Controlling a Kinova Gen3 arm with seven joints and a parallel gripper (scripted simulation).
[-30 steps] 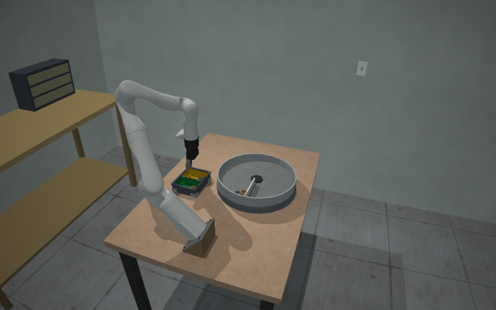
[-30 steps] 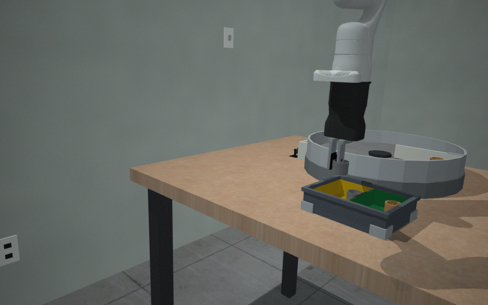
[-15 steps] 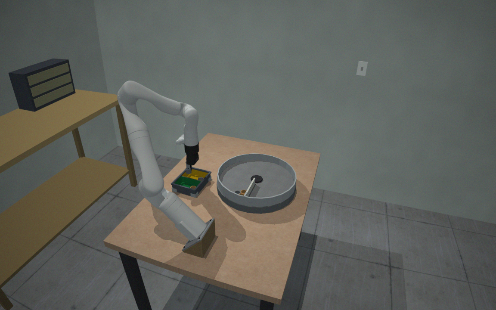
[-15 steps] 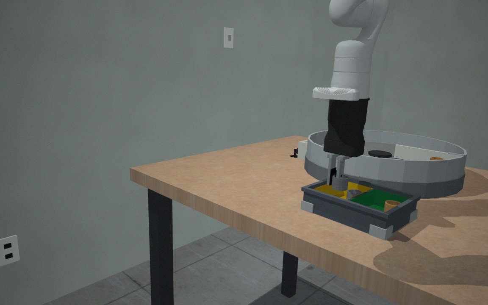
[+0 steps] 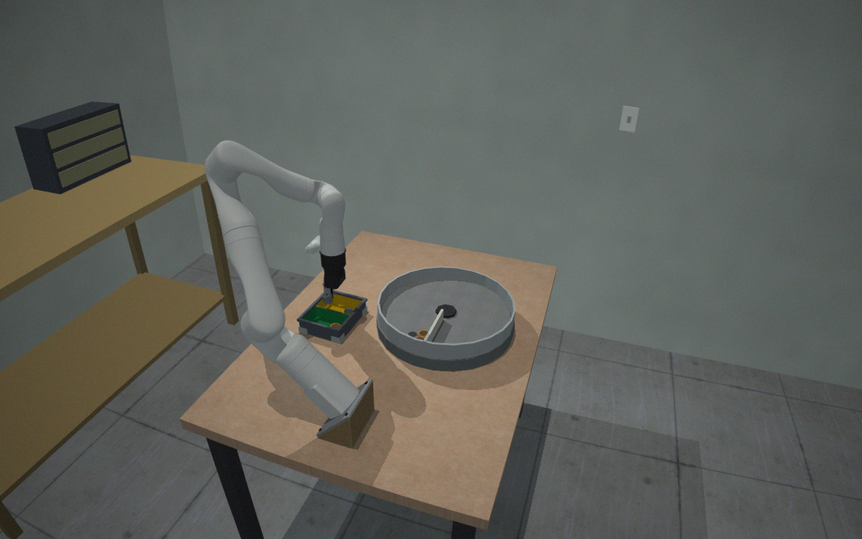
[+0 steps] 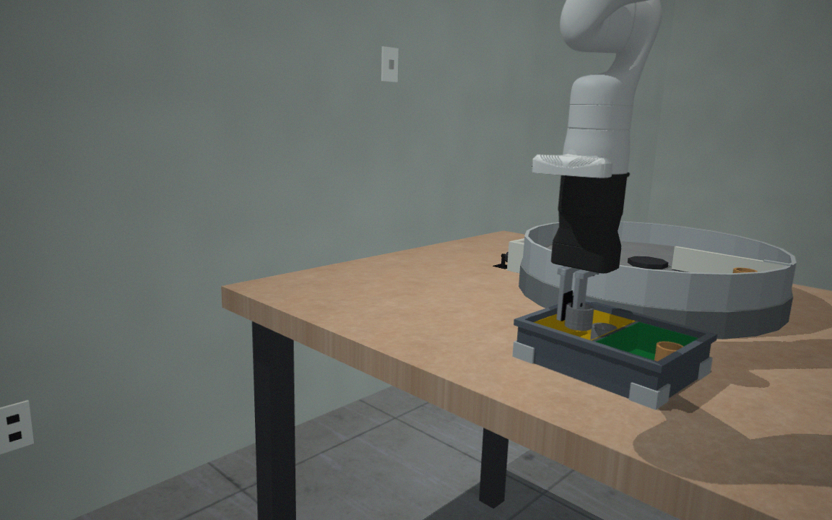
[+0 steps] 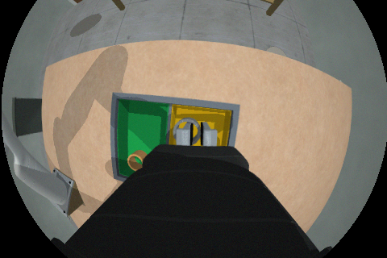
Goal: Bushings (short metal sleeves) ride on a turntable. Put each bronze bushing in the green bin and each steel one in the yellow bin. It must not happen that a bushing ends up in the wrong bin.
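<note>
The bin tray lies 5 cm below my hand, 4 cm to the right of it and 4 cm behind it. From my hand the other things lie so: grey turntable 36 cm to the right, 11 cm ahead, 2 cm below.
</note>
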